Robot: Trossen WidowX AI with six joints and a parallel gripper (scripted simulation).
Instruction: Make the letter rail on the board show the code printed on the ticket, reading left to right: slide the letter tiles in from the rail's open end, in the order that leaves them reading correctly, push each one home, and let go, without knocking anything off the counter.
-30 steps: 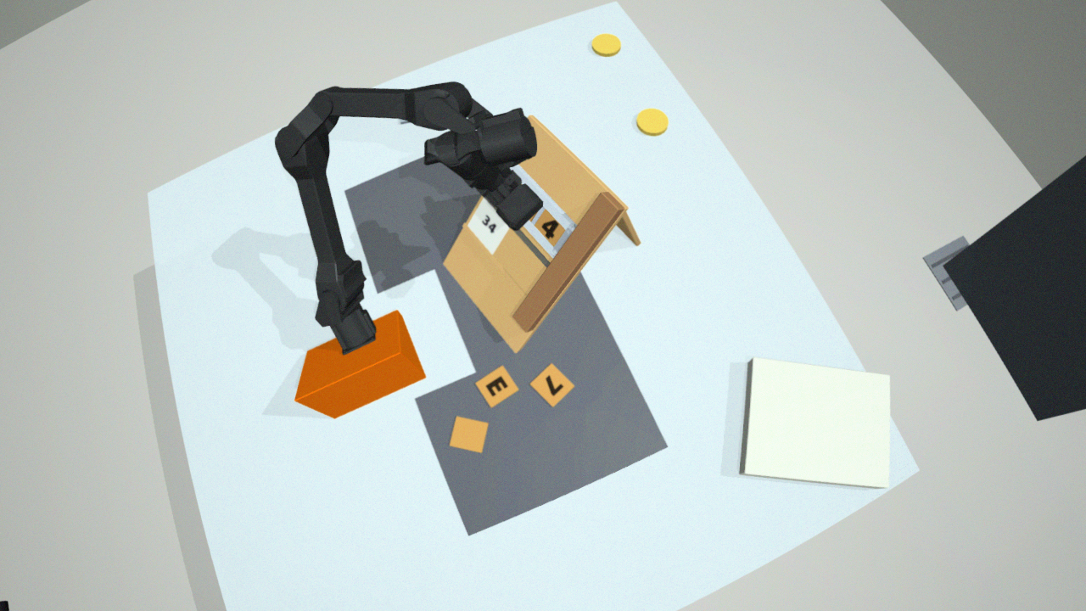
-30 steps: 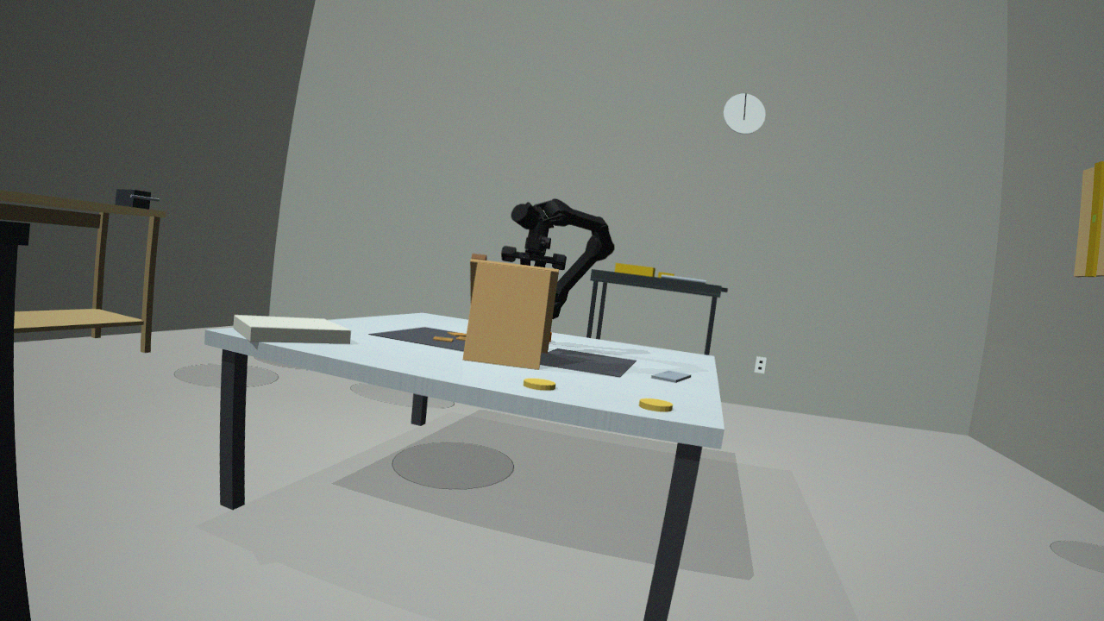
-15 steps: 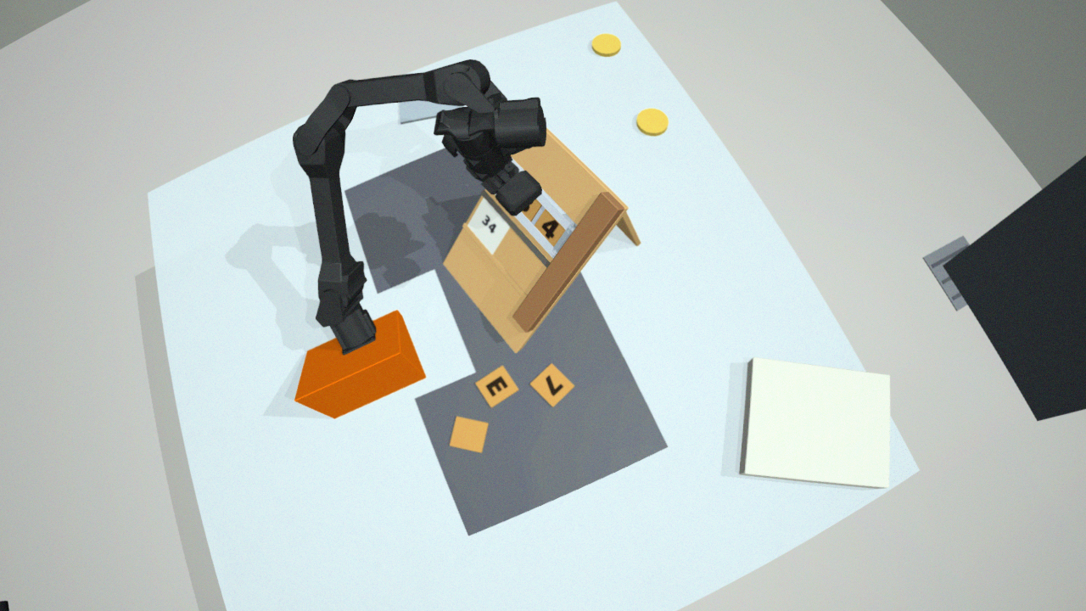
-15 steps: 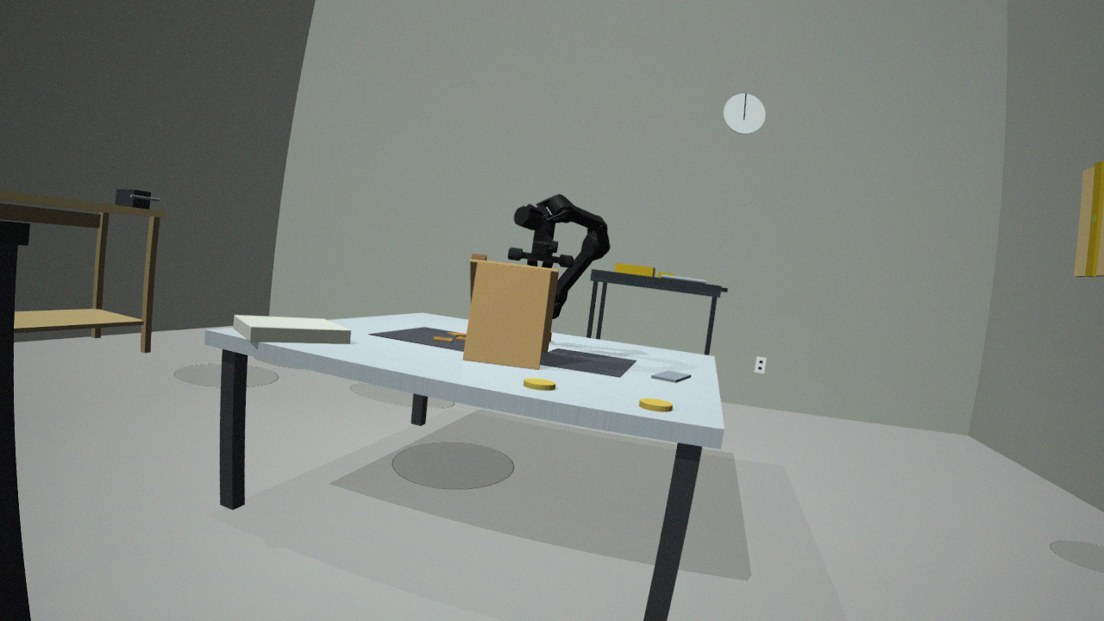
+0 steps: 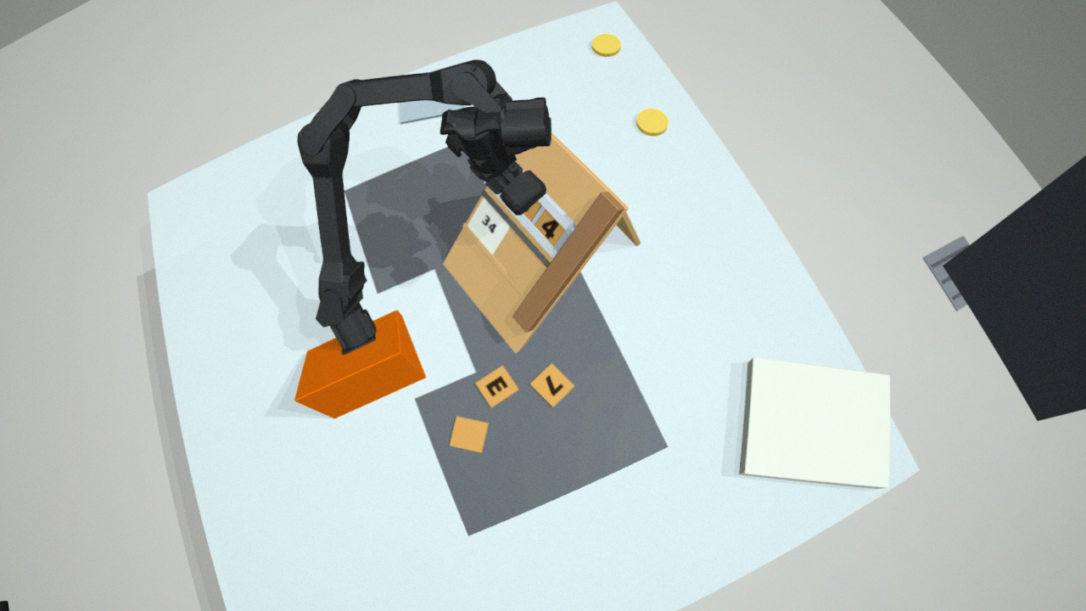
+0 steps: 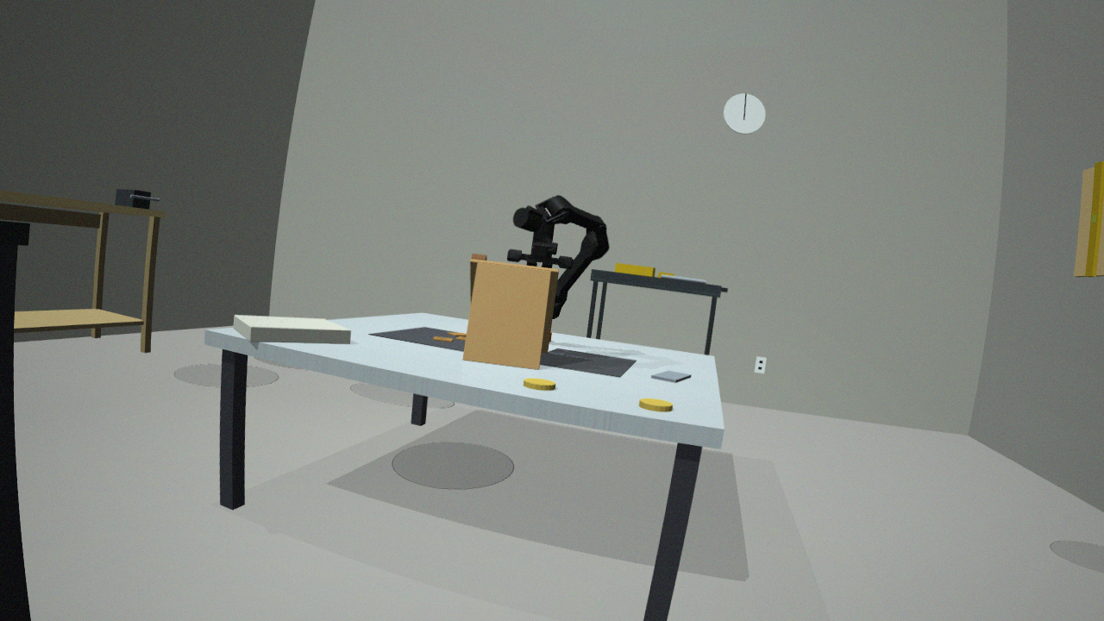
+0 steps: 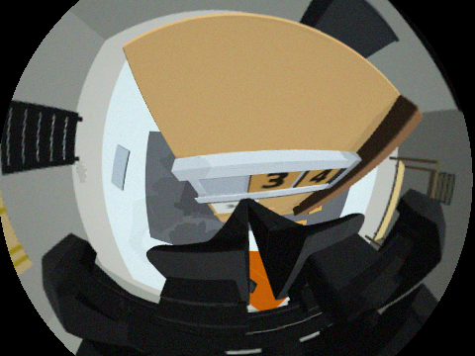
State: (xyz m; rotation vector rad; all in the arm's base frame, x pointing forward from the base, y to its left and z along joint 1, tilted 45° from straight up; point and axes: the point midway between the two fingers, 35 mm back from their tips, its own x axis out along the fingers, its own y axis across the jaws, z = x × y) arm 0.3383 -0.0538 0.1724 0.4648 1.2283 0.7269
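Right now the tile marked 3 is 20 mm ahead of my gripper tip, 30 mm to the right of it and 20 mm below it. Also, from my gripper tip: white ticket (40 mm behind, 90 mm below); tile marked 4 (40 mm ahead, 90 mm to the right, 20 mm below); blank tile (240 mm behind, 310 mm to the right, 200 mm below).
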